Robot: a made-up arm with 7 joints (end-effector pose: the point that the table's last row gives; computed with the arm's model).
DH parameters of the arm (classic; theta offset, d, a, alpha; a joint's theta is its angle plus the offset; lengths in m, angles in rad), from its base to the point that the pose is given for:
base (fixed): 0.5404 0 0.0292 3.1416
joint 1: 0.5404 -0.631 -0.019 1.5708
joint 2: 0 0.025 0.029 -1.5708
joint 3: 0 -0.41 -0.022 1.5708
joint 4: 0 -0.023 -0.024 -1.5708
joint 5: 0 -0.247 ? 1.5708
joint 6: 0 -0.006 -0.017 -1.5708
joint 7: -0.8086 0 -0.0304 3.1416
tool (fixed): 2.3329 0.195 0 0
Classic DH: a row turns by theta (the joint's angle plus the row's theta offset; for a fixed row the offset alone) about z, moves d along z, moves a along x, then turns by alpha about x.
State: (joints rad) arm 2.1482 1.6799 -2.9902 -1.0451 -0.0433 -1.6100 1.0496
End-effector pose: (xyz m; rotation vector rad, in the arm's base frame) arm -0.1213 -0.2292 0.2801 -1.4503 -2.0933 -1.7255
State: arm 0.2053 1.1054 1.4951 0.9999 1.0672 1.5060 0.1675
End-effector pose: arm 0.3356 -0.3093 1.0214 0.7952 -0.6058 -1.1695
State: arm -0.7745 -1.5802 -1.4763 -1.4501 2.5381 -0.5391 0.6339
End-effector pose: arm -0.1026 -0.6272 0.5651 -0.4219 2.5503 -1.7516
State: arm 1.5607 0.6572 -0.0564 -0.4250 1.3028 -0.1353 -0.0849
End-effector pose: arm 0.0440 -0.2611 1.3894 0.2085 0.0660 0.4244
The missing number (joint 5, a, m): 0.024
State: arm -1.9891 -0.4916 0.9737 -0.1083 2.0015 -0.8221 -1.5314
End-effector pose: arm 0.0393 -0.3396 1.3612 0.3229 -0.3147 -2.6561
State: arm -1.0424 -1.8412 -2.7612 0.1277 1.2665 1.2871 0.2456
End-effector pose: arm -0.5677 -0.5194 0.5056 1.6270 -1.1241 -1.8316
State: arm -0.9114 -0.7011 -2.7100 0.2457 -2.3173 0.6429 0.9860
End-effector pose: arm -0.2952 -0.4418 1.2903 0.5550 -0.8305 1.9162
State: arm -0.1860 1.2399 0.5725 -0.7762 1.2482 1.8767 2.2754
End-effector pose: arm 0.5258 0.0121 1.0078 1.1750 0.9452 -0.8736
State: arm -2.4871 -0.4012 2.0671 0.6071 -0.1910 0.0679 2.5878
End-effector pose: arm 0.4434 -0.0813 1.3148 0.4967 0.8461 1.2018
